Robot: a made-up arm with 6 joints.
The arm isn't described. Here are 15 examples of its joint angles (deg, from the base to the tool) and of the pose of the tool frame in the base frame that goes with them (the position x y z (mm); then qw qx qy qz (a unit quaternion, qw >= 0)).
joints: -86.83 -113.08 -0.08 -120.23 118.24 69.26
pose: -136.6 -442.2 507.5 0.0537 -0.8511 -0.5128 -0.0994
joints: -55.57 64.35 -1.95 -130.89 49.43 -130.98
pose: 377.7 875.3 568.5 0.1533 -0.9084 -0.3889 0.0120
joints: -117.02 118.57 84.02 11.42 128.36 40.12
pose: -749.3 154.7 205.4 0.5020 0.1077 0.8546 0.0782
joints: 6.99 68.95 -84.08 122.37 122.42 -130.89
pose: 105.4 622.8 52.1 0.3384 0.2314 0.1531 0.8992
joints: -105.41 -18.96 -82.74 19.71 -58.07 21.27
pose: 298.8 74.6 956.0 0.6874 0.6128 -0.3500 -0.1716
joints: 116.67 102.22 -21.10 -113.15 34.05 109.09
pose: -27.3 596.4 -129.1 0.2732 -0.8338 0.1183 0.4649
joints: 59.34 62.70 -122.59 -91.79 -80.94 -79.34
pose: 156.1 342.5 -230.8 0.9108 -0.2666 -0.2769 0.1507
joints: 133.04 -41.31 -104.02 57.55 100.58 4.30
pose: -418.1 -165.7 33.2 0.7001 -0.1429 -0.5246 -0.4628
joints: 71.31 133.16 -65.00 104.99 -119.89 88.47
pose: -52.3 295.2 61.7 0.8140 0.4067 -0.0754 -0.4078
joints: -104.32 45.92 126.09 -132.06 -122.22 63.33
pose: -262.1 70.1 38.4 0.1395 -0.5452 -0.5249 0.6386
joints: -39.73 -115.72 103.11 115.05 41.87 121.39
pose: 159.5 128.5 870.3 0.5647 0.4572 -0.1601 0.6682
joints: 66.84 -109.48 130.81 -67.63 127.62 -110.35
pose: 547.5 724.3 -141.8 0.1390 0.6647 0.6409 0.3580
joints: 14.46 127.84 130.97 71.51 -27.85 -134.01
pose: 334.6 -203.2 547.5 0.1504 -0.3501 -0.1871 -0.9054
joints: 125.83 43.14 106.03 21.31 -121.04 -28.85
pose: 495.0 -58.0 -173.7 0.2102 0.9622 -0.1293 -0.1150
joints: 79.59 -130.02 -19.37 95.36 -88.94 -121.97
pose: 52.0 -675.9 123.4 0.5706 0.0602 -0.2033 -0.7934
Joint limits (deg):
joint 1: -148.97..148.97
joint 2: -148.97..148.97
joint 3: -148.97..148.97
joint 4: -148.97..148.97
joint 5: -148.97..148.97
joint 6: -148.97..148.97
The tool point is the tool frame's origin. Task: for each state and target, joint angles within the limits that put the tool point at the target. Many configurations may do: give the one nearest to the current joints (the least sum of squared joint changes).
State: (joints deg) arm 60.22 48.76 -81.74 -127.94 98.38 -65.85
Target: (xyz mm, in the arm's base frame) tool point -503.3 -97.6 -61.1
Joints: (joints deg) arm 65.22 73.34 -125.16 -118.88 78.70 -71.51
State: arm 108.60 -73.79 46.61 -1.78 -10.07 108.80
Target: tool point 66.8 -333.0 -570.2
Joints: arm 119.29 -79.34 14.67 -1.78 -8.12 85.34
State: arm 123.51 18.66 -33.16 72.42 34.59 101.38
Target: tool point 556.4 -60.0 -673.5
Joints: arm 64.84 -18.69 -8.23 46.41 20.40 66.49
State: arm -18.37 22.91 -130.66 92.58 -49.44 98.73
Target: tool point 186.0 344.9 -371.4
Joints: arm 25.77 31.18 -117.92 100.72 -48.60 122.48
